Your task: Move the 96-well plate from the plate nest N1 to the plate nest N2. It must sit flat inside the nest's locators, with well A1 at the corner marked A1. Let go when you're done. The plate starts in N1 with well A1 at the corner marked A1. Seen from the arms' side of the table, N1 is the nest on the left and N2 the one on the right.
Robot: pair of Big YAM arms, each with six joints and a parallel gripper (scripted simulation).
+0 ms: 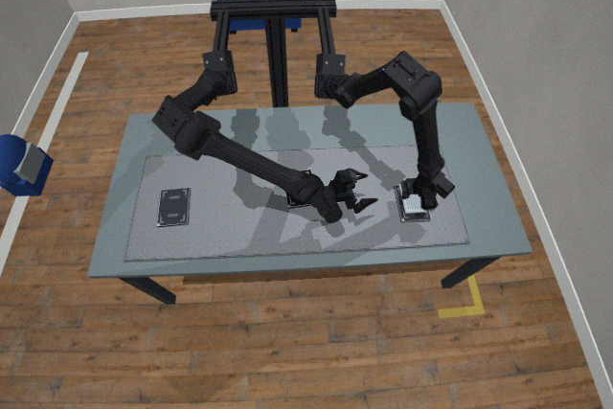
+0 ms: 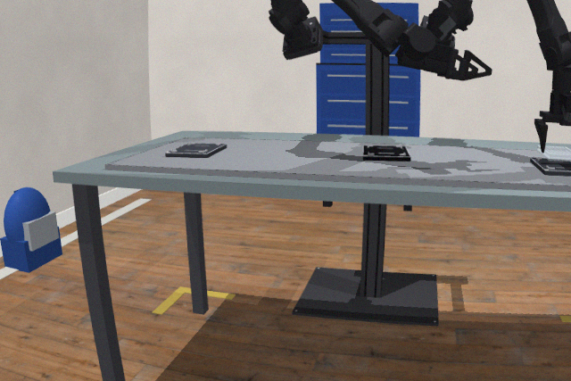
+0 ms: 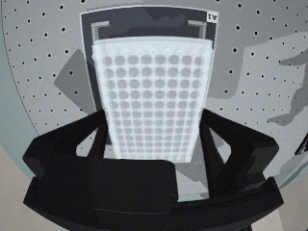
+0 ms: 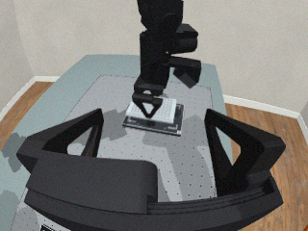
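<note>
The dark fixture is 40 mm behind my left hand, 450 mm to the right of it and 40 mm below it. The rest, counted from my left hand: perforated grey board 460 mm to the right, 50 mm below; then white 96-well plate 10 mm below.
My right gripper is now 21 cm to the right of the white 96-well plate, 19 cm above it and 7 cm past it. From my right hand the other things lie so: perforated grey board (25 cm to the right, 24 cm below, 8 cm behind); dark fixture (24 cm to the right, 22 cm below, 11 cm behind).
</note>
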